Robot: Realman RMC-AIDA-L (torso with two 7-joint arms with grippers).
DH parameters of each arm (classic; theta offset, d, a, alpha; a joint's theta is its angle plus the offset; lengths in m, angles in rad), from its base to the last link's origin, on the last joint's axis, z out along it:
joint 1: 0 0.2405 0 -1.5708
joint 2: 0 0 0 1.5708
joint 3: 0 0.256 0 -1.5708
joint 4: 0 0 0 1.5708
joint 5: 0 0.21 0 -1.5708
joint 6: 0 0 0 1.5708
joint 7: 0 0.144 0 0
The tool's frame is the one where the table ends.
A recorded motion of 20 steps. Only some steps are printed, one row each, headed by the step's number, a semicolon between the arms.
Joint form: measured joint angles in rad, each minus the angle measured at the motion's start. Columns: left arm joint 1, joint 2, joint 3, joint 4, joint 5, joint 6, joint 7; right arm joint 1, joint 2, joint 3, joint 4, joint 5, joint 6, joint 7.
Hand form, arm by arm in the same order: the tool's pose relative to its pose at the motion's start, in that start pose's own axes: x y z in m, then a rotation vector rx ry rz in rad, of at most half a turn. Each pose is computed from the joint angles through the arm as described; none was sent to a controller.
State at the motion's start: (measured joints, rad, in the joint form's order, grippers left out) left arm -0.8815 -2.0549 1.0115 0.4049 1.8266 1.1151 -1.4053; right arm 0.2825 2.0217 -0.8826 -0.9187 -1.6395 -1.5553 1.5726
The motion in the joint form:
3: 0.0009 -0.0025 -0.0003 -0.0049 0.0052 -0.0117 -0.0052; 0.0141 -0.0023 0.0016 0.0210 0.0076 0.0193 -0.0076
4: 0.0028 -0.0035 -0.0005 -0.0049 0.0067 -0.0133 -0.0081; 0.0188 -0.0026 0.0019 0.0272 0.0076 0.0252 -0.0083
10: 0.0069 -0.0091 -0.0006 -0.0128 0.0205 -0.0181 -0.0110; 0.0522 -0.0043 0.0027 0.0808 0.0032 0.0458 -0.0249
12: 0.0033 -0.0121 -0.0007 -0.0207 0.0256 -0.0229 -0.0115; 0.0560 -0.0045 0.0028 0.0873 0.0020 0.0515 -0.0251
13: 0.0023 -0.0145 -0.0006 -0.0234 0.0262 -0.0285 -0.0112; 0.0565 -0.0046 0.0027 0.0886 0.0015 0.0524 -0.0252
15: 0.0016 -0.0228 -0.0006 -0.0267 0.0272 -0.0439 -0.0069; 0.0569 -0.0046 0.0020 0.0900 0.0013 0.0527 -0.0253
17: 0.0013 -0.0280 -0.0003 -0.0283 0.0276 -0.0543 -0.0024; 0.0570 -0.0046 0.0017 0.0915 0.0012 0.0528 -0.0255
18: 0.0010 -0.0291 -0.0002 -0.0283 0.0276 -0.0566 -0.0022; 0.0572 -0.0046 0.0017 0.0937 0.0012 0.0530 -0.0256
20: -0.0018 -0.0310 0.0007 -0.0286 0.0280 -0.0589 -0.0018; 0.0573 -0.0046 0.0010 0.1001 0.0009 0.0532 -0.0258
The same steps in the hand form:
3: -0.0026 -0.0001 0.0009 0.0076 -0.0076 -0.0092; -0.0013 -0.0038 0.0032 0.0113 -0.0095 0.0019
4: -0.0037 0.0001 0.0010 0.0089 -0.0092 -0.0136; -0.0015 -0.0049 0.0045 0.0141 -0.0102 0.0038
10: -0.0095 0.0027 0.0026 0.0058 -0.0244 -0.0232; 0.0002 -0.0088 0.0140 0.0108 -0.0093 0.0150
12: -0.0109 0.0041 0.0046 0.0033 -0.0309 -0.0262; 0.0006 -0.0097 0.0151 0.0137 -0.0083 0.0183
13: -0.0115 0.0046 0.0058 0.0053 -0.0326 -0.0279; 0.0008 -0.0098 0.0152 0.0142 -0.0076 0.0190
15: -0.0129 0.0060 0.0090 0.0117 -0.0348 -0.0285; 0.0011 -0.0097 0.0154 0.0136 -0.0070 0.0200
17: -0.0137 0.0068 0.0110 0.0166 -0.0362 -0.0268; 0.0014 -0.0097 0.0155 0.0133 -0.0066 0.0212
18: -0.0137 0.0069 0.0114 0.0177 -0.0363 -0.0267; 0.0018 -0.0097 0.0156 0.0132 -0.0065 0.0231
20: -0.0129 0.0074 0.0127 0.0167 -0.0366 -0.0241; 0.0033 -0.0095 0.0159 0.0123 -0.0054 0.0291

